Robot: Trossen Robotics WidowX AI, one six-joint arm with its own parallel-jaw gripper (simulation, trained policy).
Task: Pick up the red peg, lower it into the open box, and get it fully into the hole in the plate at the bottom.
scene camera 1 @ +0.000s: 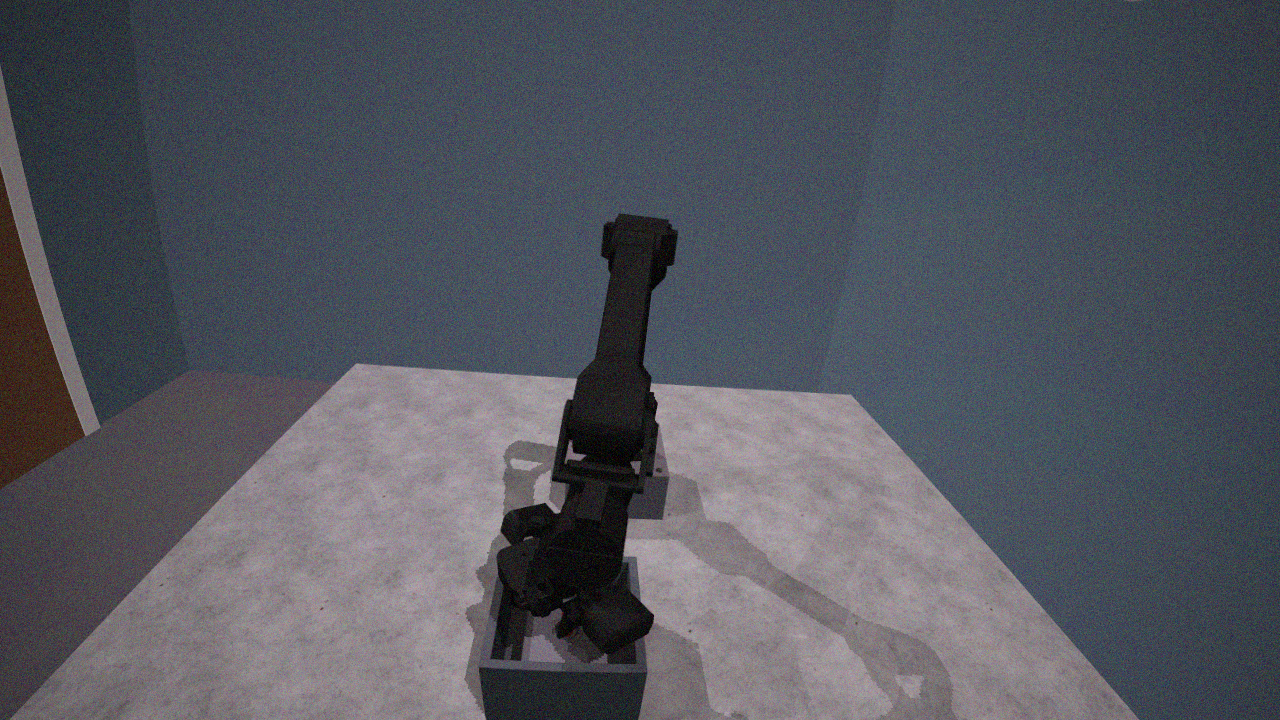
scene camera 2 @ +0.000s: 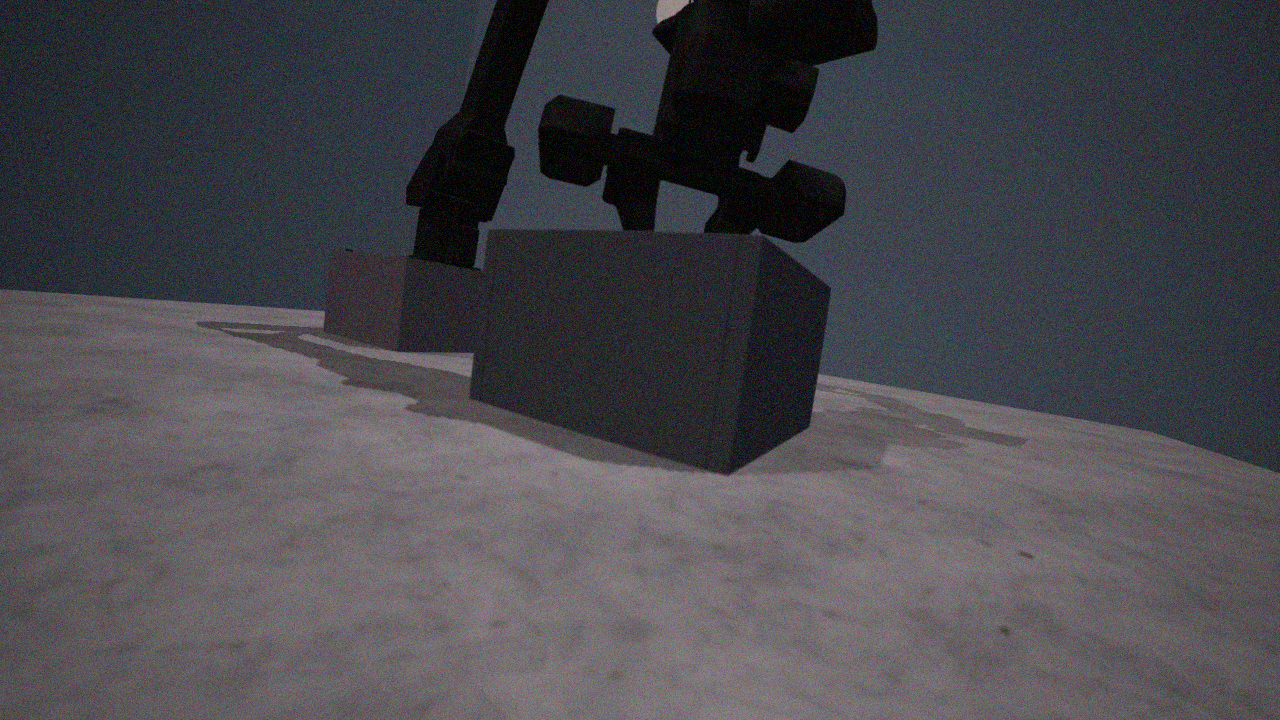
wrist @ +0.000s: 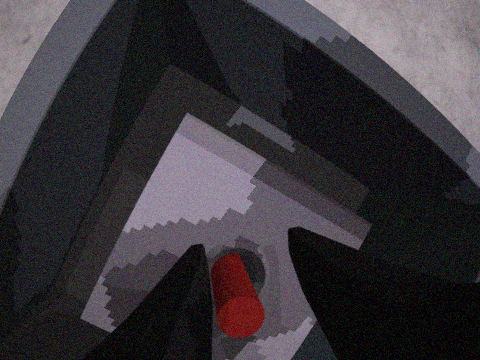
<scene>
pale plate: scene camera 1; wrist; not seen in scene camera 2 (hidden by a grey box)
same spot on pale plate: (wrist: 207, 189) = (scene camera 1: 542, 647)
</scene>
